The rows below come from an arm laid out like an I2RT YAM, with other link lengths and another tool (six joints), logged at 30 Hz.
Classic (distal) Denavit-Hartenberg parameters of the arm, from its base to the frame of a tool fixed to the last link. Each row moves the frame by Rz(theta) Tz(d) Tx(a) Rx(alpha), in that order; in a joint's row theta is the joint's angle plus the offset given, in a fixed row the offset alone. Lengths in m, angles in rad.
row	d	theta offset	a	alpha
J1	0.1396	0	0.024	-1.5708
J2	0	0	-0.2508	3.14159
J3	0	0.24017	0.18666	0
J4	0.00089	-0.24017	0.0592	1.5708
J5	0.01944	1.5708	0	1.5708
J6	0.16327	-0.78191	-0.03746	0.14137
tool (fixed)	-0.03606	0	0	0
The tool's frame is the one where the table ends.
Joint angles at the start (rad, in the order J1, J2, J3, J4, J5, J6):
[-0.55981 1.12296 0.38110 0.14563 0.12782 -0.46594]
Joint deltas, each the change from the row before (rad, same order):
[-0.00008 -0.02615 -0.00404 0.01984 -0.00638 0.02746]
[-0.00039 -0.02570 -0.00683 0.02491 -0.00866 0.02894]
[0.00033 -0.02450 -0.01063 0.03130 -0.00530 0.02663]
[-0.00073 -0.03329 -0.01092 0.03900 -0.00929 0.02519]
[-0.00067 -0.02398 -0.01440 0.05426 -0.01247 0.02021]
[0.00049 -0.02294 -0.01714 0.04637 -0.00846 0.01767]
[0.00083 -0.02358 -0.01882 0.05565 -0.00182 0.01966]
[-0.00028 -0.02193 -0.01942 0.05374 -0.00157 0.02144]
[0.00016 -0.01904 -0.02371 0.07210 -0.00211 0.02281]
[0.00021 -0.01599 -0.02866 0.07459 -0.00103 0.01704]
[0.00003 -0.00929 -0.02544 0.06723 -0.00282 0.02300]
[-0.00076 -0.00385 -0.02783 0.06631 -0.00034 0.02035]
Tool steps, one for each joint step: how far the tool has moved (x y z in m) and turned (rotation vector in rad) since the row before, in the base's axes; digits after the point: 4 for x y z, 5 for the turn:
[0.0031 0.0002 0.0061 -0.00177 -0.05242 -0.00955]
[0.0032 0.0005 0.0060 -0.00035 -0.05545 -0.00752]
[0.0028 0.0003 0.0058 -0.00364 -0.05449 -0.00740]
[0.0034 0.0002 0.0087 -0.01142 -0.06833 -0.00286]
[0.0041 0.0000 0.0084 -0.01524 -0.06801 0.00363]
[0.0023 0.0007 0.0064 -0.01213 -0.05569 0.00310]
[0.0021 0.0000 0.0077 -0.01646 -0.06276 -0.00241]
[0.0013 0.0002 0.0071 -0.01272 -0.06031 -0.00298]
[0.0017 0.0002 0.0086 -0.01737 -0.07066 -0.00087]
[0.0006 0.0006 0.0069 -0.01911 -0.06253 0.00000]
[0.0005 0.0010 0.0057 -0.00849 -0.05684 0.00247]
[-0.0002 0.0008 0.0037 -0.00604 -0.04780 0.00020]

